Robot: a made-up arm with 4 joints. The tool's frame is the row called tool. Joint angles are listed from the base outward. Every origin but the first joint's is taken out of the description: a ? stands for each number. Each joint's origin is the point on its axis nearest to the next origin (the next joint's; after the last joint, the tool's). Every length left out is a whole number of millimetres.
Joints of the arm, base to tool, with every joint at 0 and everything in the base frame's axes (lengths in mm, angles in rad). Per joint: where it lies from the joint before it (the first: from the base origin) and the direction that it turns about. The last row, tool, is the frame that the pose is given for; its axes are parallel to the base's.
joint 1: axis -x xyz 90 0 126
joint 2: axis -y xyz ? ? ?
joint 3: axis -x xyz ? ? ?
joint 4: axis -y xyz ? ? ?
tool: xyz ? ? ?
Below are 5 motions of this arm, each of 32 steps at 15 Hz.
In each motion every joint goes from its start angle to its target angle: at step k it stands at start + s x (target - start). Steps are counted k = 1, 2, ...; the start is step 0. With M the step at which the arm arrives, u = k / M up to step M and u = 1 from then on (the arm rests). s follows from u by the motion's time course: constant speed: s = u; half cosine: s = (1 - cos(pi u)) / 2; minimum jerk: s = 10 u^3 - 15 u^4 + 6 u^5.
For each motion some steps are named. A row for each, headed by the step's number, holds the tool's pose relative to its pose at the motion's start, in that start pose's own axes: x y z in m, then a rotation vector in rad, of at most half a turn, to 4 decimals.
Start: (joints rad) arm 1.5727 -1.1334 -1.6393 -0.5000
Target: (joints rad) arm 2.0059 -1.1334 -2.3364 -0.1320
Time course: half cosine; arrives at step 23
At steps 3, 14, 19, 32:
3: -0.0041 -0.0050 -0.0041 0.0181 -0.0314 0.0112
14: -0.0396 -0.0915 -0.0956 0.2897 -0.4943 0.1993
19: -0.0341 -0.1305 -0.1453 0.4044 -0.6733 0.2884
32: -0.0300 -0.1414 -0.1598 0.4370 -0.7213 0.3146

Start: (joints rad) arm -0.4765 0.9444 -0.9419 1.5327
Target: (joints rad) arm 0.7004 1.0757 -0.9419 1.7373
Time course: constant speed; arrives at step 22
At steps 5, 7, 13, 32:
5: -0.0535 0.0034 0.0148 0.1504 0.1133 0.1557
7: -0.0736 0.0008 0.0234 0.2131 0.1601 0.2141
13: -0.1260 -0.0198 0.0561 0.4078 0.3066 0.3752
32: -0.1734 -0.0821 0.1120 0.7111 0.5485 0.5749

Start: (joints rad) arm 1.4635 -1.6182 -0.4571 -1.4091
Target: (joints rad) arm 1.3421 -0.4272 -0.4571 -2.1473
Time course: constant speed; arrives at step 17
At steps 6, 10, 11, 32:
6: -0.0697 0.0819 0.0215 -0.2223 -0.0989 0.0140
10: -0.1204 0.1350 0.0166 -0.3670 -0.1684 0.0011
11: -0.1332 0.1476 0.0131 -0.4021 -0.1865 -0.0047
32: -0.2083 0.2137 -0.0258 -0.5988 -0.3040 -0.0602

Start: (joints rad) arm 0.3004 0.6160 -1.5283 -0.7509
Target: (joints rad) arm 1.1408 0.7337 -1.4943 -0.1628
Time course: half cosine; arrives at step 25
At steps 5, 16, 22, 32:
5: 0.0111 0.0081 -0.0269 -0.0601 -0.0099 -0.0353
16: 0.0588 0.0286 -0.2296 -0.4765 -0.0484 -0.1688
22: 0.0611 0.0169 -0.3203 -0.6498 -0.0464 -0.1759
32: 0.0604 0.0142 -0.3330 -0.6737 -0.0451 -0.1747

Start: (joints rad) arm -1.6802 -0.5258 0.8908 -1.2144
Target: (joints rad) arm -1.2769 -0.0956 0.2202 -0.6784
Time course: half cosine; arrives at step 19
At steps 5, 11, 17, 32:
5: -0.0519 -0.0079 0.0017 0.0862 -0.1101 0.0187
11: -0.2062 -0.0129 -0.0200 0.3036 -0.4773 0.0368
17: -0.3148 0.0100 -0.0650 0.4287 -0.7960 0.0308
32: -0.3223 0.0129 -0.0694 0.4367 -0.8217 0.0302

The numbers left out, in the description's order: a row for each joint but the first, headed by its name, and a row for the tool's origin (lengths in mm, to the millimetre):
joint 2: 0 97 375
joint 3: 79 0 52
joint 4: 0 -110 -81
tool: 54 0 339

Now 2 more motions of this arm.
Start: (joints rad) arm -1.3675 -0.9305 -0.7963 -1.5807
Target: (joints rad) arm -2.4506 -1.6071 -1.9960 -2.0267
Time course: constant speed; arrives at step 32
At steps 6, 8, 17, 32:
6: 0.0730 0.0234 -0.0550 -0.0224 0.2958 0.3348
8: 0.0899 0.0363 -0.0796 -0.0273 0.3969 0.4415
17: 0.1037 0.1031 -0.2104 -0.0245 0.8594 0.8904
32: -0.0655 0.1495 -0.3710 0.1355 1.6067 1.5145

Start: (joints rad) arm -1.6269 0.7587 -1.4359 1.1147
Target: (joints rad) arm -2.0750 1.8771 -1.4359 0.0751
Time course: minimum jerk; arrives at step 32
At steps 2, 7, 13, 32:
2: 0.0009 -0.0005 -0.0001 0.0024 0.0013 0.0004
7: 0.0309 -0.0172 -0.0053 0.0796 0.0418 0.0169
13: 0.1381 -0.0594 -0.0299 0.3321 0.1698 0.1331
32: 0.3833 -0.0073 -0.0154 0.6660 0.3469 0.7759

